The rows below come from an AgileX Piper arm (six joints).
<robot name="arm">
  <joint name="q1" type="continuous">
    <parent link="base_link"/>
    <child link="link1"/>
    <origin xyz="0 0 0.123"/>
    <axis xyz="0 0 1"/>
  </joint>
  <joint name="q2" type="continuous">
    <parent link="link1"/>
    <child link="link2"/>
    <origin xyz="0 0 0"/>
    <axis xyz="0 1 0"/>
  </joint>
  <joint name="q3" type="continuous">
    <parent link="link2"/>
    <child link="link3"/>
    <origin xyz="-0.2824 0 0.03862"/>
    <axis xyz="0 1 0"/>
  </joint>
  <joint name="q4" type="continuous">
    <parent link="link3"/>
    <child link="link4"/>
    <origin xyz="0.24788 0 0.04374"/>
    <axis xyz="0.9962 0 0.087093"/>
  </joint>
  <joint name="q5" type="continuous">
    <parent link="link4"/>
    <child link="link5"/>
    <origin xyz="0 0 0"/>
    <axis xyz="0 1 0"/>
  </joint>
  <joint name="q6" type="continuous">
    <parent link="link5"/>
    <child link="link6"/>
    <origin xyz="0.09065 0 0.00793"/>
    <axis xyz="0.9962 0 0.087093"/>
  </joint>
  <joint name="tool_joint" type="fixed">
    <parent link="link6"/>
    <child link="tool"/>
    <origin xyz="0 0 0" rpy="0 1.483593 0"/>
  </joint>
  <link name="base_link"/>
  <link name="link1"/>
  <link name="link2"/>
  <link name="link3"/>
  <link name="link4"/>
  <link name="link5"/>
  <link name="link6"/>
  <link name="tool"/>
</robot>
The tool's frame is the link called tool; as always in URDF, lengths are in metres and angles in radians. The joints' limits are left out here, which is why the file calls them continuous.
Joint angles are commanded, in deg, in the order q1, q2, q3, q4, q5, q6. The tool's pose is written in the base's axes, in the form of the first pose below.
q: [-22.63, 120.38, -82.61, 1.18, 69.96, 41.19]
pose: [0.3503 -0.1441 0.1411 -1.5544 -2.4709 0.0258]
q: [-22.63, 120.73, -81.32, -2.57, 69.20, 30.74]
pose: [0.3451 -0.1480 0.1341 -1.2779 -2.6103 0.0826]
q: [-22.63, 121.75, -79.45, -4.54, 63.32, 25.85]
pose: [0.3461 -0.1512 0.1191 -1.1566 -2.7207 0.1075]
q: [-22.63, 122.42, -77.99, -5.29, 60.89, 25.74]
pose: [0.3438 -0.1513 0.1091 -1.1422 -2.7321 0.1207]
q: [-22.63, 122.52, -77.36, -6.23, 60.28, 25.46]
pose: [0.3419 -0.1518 0.1063 -1.1204 -2.7382 0.1391]
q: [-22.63, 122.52, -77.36, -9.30, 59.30, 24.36]
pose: [0.3421 -0.1563 0.1065 -1.0548 -2.7787 0.2011]
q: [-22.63, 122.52, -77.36, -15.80, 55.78, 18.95]
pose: [0.3453 -0.1661 0.1071 -0.8302 -2.8975 0.3273]
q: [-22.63, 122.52, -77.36, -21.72, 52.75, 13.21]
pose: [0.3486 -0.1744 0.1085 -0.5832 -2.9789 0.4435]
